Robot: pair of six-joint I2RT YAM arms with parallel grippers.
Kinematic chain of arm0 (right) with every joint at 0, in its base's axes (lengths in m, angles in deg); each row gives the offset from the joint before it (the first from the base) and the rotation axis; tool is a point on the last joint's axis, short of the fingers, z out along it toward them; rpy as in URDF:
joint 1: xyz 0 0 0.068 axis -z
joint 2: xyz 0.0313 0.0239 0.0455 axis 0.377 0.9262 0
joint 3: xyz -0.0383 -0.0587 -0.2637 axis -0.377 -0.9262 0
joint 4: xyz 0.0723 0.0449 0.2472 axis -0.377 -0.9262 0
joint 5: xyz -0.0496 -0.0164 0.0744 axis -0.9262 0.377 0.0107
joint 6: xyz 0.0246 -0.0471 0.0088 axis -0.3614 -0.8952 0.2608
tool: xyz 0 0 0 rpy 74.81 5.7 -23.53
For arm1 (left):
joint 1: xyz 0 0 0.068 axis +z
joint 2: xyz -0.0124 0.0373 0.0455 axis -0.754 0.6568 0
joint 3: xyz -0.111 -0.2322 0.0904 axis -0.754 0.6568 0
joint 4: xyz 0.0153 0.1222 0.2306 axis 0.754 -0.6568 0
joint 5: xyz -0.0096 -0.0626 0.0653 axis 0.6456 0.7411 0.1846
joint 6: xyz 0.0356 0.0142 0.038 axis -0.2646 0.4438 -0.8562
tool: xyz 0 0 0 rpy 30.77 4.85 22.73
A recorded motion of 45 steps. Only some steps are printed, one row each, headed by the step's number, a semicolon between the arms.
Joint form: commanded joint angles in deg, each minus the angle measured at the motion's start. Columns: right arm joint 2, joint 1, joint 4, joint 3, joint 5, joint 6; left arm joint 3, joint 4, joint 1, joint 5, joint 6, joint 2.
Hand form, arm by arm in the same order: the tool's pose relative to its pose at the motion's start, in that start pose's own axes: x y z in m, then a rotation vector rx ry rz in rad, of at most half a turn. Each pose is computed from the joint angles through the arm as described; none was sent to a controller.
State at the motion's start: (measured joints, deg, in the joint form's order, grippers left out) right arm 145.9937 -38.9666 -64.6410 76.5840 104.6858 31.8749; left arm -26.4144 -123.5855 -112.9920 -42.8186 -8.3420 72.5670
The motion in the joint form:
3: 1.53 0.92 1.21 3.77 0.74 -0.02; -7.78 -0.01 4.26 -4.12 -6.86 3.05
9: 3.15 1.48 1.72 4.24 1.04 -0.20; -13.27 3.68 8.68 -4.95 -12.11 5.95
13: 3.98 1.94 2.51 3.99 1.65 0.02; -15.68 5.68 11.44 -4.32 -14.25 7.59
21: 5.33 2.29 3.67 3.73 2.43 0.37; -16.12 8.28 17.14 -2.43 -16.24 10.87
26: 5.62 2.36 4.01 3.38 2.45 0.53; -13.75 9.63 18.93 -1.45 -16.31 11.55
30: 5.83 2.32 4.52 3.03 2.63 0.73; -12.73 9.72 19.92 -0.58 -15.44 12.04
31: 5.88 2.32 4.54 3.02 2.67 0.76; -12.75 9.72 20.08 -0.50 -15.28 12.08
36: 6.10 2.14 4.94 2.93 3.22 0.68; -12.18 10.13 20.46 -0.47 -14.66 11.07
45: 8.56 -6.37 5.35 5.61 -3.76 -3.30; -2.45 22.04 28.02 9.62 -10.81 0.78
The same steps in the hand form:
3: -0.0167 0.0090 -0.0072 -0.0268 -0.0509 -0.0212; -0.0292 0.0200 -0.0100 -0.0764 -0.0902 0.0317
9: -0.0218 0.0060 -0.0027 -0.0223 -0.0462 -0.0130; -0.0575 0.0398 -0.0115 -0.1070 -0.1835 0.0273
13: -0.0239 0.0027 0.0008 -0.0260 -0.0426 -0.0020; -0.0715 0.0532 -0.0092 -0.1152 -0.2199 0.0124
21: -0.0268 -0.0012 0.0067 -0.0324 -0.0342 0.0115; -0.0878 0.0826 0.0167 -0.1370 -0.1978 -0.0343
26: -0.0266 -0.0031 0.0089 -0.0302 -0.0308 0.0178; -0.0876 0.0919 0.0337 -0.1384 -0.1636 -0.0530
30: -0.0264 -0.0042 0.0109 -0.0331 -0.0282 0.0212; -0.0866 0.0971 0.0428 -0.1327 -0.1372 -0.0777
31: -0.0264 -0.0043 0.0112 -0.0335 -0.0274 0.0221; -0.0868 0.0980 0.0431 -0.1325 -0.1366 -0.0828
36: -0.0265 -0.0040 0.0127 -0.0441 -0.0223 0.0178; -0.0849 0.1011 0.0383 -0.1330 -0.1512 -0.1018
45: -0.0232 0.0243 0.0312 -0.0142 0.0053 -0.1447; -0.0675 0.1446 0.0080 -0.0023 -0.3514 -0.2822

